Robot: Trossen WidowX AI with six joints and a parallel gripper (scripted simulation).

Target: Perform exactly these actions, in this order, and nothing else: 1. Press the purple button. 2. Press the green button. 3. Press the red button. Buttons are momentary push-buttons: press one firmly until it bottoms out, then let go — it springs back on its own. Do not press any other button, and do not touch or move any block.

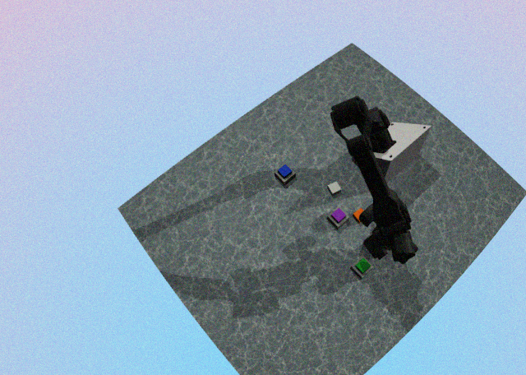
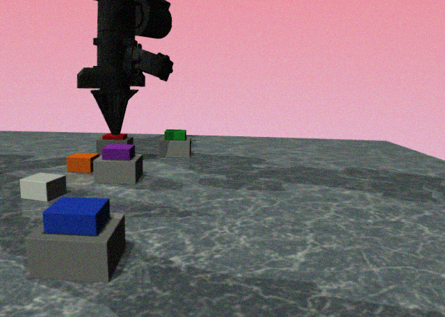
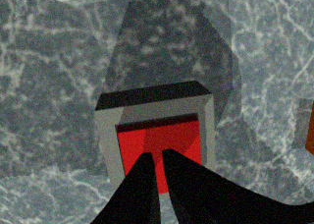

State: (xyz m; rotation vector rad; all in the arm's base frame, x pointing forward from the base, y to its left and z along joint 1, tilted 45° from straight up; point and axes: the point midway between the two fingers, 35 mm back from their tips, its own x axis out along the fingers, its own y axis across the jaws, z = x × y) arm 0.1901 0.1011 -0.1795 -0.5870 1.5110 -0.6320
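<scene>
The red button is 1 cm below my gripper tip. The rest, counted from my gripper tip: orange block: 11 cm to the right, 2 cm below, 2 cm behind; green button: 9 cm ahead, 1 cm to the left; purple button: 15 cm to the right, 4 cm ahead.
</scene>
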